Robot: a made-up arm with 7 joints. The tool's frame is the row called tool. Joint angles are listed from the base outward. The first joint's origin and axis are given. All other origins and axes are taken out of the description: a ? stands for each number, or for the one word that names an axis. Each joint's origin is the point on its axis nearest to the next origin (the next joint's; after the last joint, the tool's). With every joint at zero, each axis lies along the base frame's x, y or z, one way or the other. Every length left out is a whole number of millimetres.
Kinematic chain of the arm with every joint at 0, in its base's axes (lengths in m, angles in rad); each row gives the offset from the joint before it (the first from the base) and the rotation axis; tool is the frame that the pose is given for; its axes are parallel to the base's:
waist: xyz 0 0 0.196 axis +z
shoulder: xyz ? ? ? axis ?
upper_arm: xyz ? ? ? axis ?
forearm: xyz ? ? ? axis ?
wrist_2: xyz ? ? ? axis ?
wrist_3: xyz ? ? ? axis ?
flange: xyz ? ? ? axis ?
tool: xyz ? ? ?
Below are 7 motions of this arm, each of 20 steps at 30 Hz.
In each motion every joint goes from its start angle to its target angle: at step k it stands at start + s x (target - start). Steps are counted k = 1, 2, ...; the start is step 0. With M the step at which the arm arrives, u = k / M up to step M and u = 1 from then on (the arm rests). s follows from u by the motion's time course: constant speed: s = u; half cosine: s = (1 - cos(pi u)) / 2; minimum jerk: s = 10 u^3 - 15 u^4 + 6 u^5.
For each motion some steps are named. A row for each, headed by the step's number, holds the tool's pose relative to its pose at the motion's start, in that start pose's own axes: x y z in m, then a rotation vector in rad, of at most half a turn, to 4 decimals.
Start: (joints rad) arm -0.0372 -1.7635 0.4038 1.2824 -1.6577 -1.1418 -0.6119
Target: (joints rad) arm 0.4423 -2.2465 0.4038 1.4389 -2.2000 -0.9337 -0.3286
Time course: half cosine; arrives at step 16
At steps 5, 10, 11, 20:
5: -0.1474 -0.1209 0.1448 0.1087 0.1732 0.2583
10: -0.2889 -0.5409 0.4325 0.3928 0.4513 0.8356
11: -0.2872 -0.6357 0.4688 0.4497 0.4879 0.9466
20: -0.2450 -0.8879 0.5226 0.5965 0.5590 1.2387

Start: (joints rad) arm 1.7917 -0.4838 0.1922 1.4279 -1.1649 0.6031 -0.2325
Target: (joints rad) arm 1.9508 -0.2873 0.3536 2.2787 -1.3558 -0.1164 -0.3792
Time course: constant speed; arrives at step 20
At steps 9, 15, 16, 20:
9: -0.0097 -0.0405 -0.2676 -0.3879 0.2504 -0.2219
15: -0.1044 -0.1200 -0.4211 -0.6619 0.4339 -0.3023
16: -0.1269 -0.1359 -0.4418 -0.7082 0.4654 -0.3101
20: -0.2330 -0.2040 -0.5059 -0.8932 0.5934 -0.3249

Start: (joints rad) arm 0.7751 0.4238 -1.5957 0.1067 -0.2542 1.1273 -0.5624
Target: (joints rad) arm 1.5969 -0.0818 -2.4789 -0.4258 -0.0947 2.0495 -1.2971
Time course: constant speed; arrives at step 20
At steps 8, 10, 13, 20:
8: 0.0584 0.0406 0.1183 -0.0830 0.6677 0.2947
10: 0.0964 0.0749 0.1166 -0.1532 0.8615 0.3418
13: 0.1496 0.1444 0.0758 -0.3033 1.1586 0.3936
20: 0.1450 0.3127 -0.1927 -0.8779 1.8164 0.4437

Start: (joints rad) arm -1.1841 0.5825 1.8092 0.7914 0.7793 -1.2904 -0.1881
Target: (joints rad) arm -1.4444 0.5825 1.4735 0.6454 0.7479 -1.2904 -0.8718
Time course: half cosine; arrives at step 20
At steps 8, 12, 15, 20:
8: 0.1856 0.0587 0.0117 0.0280 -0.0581 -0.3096
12: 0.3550 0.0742 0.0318 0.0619 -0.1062 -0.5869
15: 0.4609 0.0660 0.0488 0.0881 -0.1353 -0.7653
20: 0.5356 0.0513 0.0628 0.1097 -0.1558 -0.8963

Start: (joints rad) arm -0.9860 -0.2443 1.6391 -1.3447 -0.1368 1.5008 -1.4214
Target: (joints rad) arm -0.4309 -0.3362 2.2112 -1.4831 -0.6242 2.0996 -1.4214
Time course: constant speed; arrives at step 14
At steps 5, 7, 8, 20:
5: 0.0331 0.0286 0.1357 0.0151 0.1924 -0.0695
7: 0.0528 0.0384 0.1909 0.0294 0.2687 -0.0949
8: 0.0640 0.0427 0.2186 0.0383 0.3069 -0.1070
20: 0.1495 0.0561 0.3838 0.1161 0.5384 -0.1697

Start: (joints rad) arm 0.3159 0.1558 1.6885 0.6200 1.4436 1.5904 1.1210
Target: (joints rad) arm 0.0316 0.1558 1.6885 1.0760 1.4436 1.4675 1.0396
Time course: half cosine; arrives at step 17
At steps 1, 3, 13, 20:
1: 0.0028 0.0000 -0.0023 -0.0028 0.0017 -0.0042
3: 0.0246 -0.0006 -0.0207 -0.0243 0.0150 -0.0367
13: 0.2676 -0.0931 -0.2488 -0.2831 0.1288 -0.4339
20: 0.3031 -0.1227 -0.2841 -0.3248 0.1392 -0.5002

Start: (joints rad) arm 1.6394 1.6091 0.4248 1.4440 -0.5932 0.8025 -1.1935
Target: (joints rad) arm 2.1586 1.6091 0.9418 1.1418 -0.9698 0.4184 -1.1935
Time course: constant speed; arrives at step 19
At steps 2, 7, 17, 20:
2: -0.0170 -0.0083 -0.0434 -0.0709 0.0149 0.0269
7: -0.0659 -0.0472 -0.1473 -0.2484 0.0528 0.0956
17: -0.1822 -0.1982 -0.3114 -0.6000 0.1360 0.2395
20: -0.2068 -0.2380 -0.3337 -0.6691 0.1546 0.2692

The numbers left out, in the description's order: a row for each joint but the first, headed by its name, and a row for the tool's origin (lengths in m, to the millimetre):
shoulder: xyz -0.009 0.131 0, axis -y
upper_arm: xyz 0.196 0 -0.157, axis -z
forearm: xyz 0.068 -0.119 0, axis +y
wrist_2: xyz -0.115 0 -0.209, axis -y
wrist_3: xyz -0.048 0 -0.165, axis +x
flange: xyz 0 0.338 0.031, axis +z
tool: xyz -0.116 0.385 0

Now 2 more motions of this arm.
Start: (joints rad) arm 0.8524 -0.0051 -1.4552 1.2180 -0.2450 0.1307 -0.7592
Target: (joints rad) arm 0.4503 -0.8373 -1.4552 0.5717 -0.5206 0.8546 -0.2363
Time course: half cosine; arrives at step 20
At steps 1, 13, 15, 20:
1: -0.0028 0.0000 0.0040 0.0062 0.0044 0.0082
13: -0.0943 -0.2795 0.4454 0.8380 0.4643 0.9594
15: -0.0498 -0.3587 0.4837 1.0067 0.5330 1.1204
20: 0.0211 -0.4441 0.5034 1.2104 0.6081 1.3024

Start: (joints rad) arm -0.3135 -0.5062 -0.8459 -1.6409 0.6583 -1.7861 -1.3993
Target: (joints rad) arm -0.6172 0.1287 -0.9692 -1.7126 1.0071 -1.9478 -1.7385
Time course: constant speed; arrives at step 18
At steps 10, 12, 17, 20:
10: 0.2363 0.3863 0.0072 0.0945 0.0215 -0.7285
12: 0.2978 0.4336 0.0160 0.1140 0.0387 -0.8678
17: 0.4533 0.5094 0.0426 0.1610 0.1046 -1.2036
20: 0.4834 0.5179 0.0483 0.1698 0.1220 -1.2682

